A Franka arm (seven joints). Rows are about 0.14 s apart.
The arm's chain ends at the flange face. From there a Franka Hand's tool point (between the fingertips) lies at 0.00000 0.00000 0.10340 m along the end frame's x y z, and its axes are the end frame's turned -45 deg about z.
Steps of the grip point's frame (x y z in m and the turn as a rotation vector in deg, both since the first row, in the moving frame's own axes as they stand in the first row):
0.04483 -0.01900 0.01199 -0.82 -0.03 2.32
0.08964 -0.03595 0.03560 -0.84 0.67 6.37
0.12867 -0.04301 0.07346 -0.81 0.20 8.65
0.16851 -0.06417 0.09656 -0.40 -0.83 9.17
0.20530 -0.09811 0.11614 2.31 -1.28 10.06
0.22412 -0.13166 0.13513 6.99 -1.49 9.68
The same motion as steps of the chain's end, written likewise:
0.01728 -0.04624 0.01200 -0.60 0.56 2.32
0.03605 -0.08913 0.03562 -0.12 1.07 6.37
0.05935 -0.12227 0.07347 -0.43 0.71 8.65
0.07445 -0.16605 0.09657 -0.87 -0.30 9.17
0.08024 -0.21284 0.11625 0.73 -2.54 10.06
0.07553 -0.24370 0.13593 3.89 -6.00 9.68

